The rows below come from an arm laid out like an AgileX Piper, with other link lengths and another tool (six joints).
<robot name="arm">
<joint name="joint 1" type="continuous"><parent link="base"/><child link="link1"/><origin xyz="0 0 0.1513"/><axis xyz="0 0 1"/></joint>
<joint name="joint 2" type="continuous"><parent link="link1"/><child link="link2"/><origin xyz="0 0 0"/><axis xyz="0 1 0"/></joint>
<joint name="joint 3" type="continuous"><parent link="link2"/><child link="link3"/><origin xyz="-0.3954 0 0.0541"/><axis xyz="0 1 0"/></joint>
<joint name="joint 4" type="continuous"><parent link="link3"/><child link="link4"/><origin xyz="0.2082 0 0.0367"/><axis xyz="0.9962 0 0.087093"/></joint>
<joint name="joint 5" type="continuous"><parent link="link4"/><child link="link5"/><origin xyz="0 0 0"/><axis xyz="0 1 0"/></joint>
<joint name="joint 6" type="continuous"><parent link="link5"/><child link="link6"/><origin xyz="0.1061 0 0.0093"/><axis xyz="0.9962 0 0.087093"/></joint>
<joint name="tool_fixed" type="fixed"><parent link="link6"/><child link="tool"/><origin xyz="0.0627 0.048 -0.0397" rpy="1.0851 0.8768 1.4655"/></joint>
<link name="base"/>
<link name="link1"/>
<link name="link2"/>
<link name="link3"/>
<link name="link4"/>
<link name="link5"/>
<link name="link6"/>
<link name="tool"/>
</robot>
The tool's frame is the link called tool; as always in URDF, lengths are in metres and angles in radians. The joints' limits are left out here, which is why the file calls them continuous.
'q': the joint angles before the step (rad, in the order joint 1, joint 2, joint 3, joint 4, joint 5, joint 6). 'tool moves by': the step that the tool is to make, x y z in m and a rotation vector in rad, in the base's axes. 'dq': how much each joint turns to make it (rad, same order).
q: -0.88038, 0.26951, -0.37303, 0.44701, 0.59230, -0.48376
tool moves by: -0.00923, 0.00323, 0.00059, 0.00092, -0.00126, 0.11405
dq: 0.11543, 0.00294, 0.00019, 0.00118, -0.00370, 0.00010
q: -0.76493, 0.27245, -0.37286, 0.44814, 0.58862, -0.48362
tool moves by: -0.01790, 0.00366, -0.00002, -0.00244, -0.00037, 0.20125
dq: 0.20214, -0.00070, -0.00005, -0.00191, -0.00118, 0.00010
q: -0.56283, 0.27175, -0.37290, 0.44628, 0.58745, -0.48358
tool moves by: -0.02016, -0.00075, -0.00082, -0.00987, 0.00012, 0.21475
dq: 0.21640, -0.00402, -0.00016, -0.00895, 0.00000, -0.00013
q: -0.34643, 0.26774, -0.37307, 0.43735, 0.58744, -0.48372
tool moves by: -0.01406, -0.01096, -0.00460, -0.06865, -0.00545, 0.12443
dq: 0.14307, -0.01638, 0.00003, -0.06995, -0.00901, 0.00358
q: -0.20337, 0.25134, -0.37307, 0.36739, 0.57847, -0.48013
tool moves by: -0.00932, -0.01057, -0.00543, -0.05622, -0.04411, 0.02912
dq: 0.06443, -0.05185, 0.00143, -0.08752, -0.00988, 0.03900
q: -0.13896, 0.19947, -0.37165, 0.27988, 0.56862, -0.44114
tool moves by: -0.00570, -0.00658, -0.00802, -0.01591, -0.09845, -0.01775
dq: 0.02392, -0.08854, 0.02810, -0.06141, -0.04766, 0.05417
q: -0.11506, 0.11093, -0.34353, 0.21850, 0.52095, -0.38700
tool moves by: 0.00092, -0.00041, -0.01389, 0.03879, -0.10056, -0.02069
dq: 0.00445, -0.08305, 0.07656, 0.00153, -0.09558, 0.04242
